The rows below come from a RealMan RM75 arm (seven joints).
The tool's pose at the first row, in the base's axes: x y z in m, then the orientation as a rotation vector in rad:
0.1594, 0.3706, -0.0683, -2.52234, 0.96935, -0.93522
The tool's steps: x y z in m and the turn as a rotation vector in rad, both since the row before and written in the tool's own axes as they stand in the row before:
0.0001, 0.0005, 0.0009, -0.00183, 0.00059, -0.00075
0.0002, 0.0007, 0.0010, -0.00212, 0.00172, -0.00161
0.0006, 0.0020, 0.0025, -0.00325, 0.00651, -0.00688
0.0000, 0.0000, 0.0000, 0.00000, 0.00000, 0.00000
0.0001, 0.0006, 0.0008, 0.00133, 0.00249, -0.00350
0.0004, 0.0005, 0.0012, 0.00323, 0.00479, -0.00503
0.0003, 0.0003, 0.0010, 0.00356, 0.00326, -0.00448
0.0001, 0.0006, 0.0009, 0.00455, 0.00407, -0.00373
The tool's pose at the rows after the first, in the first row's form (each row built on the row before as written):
0.1598, 0.3702, -0.0692, -2.52425, 0.96994, -0.93577
0.1602, 0.3696, -0.0702, -2.52675, 0.97005, -0.93802
0.1612, 0.3678, -0.0727, -2.53284, 0.96615, -0.94797
0.1612, 0.3678, -0.0727, -2.53284, 0.96615, -0.94797
0.1615, 0.3673, -0.0735, -2.53367, 0.96179, -0.95266
0.1623, 0.3667, -0.0744, -2.53346, 0.95492, -0.96137
0.1630, 0.3663, -0.0751, -2.53293, 0.94801, -0.96791
0.1634, 0.3658, -0.0760, -2.53083, 0.94150, -0.97555

